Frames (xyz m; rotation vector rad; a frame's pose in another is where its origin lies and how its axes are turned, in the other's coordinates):
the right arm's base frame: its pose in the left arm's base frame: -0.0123 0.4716 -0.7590 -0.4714 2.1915 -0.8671
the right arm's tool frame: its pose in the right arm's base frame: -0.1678 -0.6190 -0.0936 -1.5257 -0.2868 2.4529
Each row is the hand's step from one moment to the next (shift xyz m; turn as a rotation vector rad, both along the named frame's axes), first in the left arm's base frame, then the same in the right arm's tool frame.
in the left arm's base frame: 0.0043 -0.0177 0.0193 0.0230 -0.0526 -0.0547
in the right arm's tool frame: -0.0078 0.0251 0.0038 -0.0755 -0.0234 -0.0067
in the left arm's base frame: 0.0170 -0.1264 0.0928 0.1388 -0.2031 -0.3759
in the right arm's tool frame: -0.0702 0.1412 0.0035 -0.3809 -0.2373 -0.0197
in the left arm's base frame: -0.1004 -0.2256 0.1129 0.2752 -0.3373 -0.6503
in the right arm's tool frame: -0.1009 0.2171 -0.1281 -0.6601 -0.4204 0.0025
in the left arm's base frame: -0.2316 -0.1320 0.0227 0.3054 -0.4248 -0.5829
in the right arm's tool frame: -0.0154 0.1036 -0.2462 -0.7139 -0.3214 0.0228
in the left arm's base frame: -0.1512 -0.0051 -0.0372 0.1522 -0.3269 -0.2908
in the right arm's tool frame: 0.0343 -0.0173 -0.1510 -0.4510 -0.1038 -0.0207
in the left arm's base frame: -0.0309 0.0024 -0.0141 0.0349 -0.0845 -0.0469
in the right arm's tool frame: 0.0070 -0.0109 -0.0315 -0.1027 -0.0020 -0.0025
